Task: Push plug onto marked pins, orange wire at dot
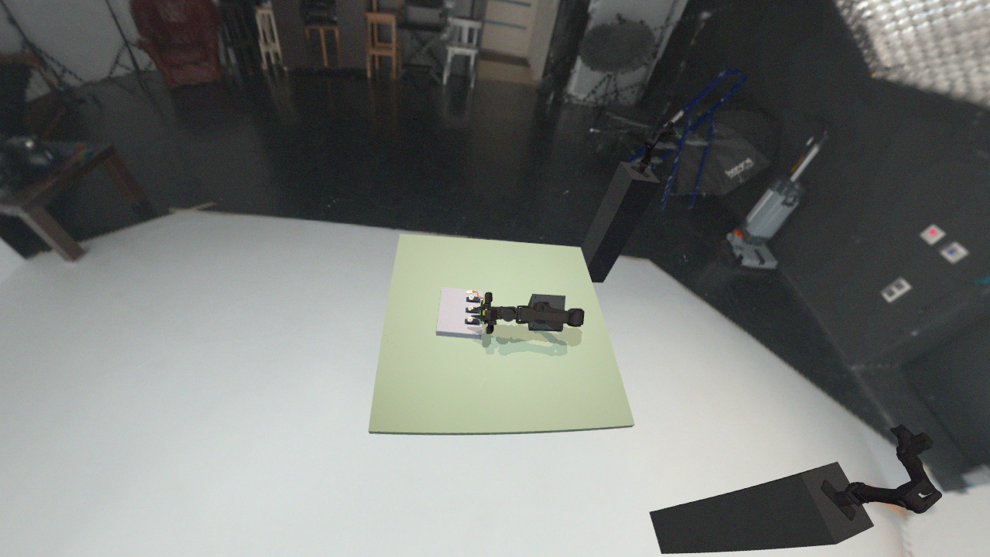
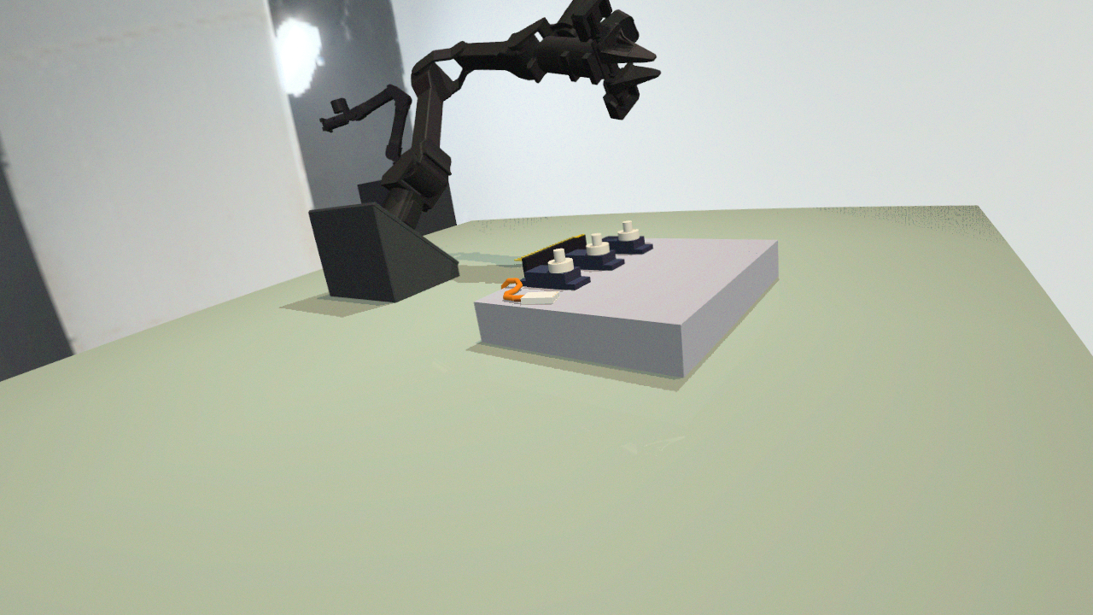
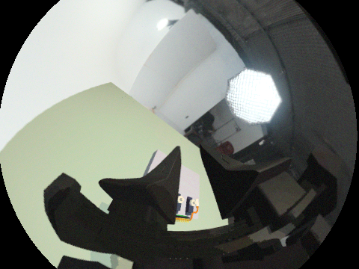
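My gripper tip is now 6 cm short of the grey printed holder, 19 cm to the left of it and 26 cm above it.
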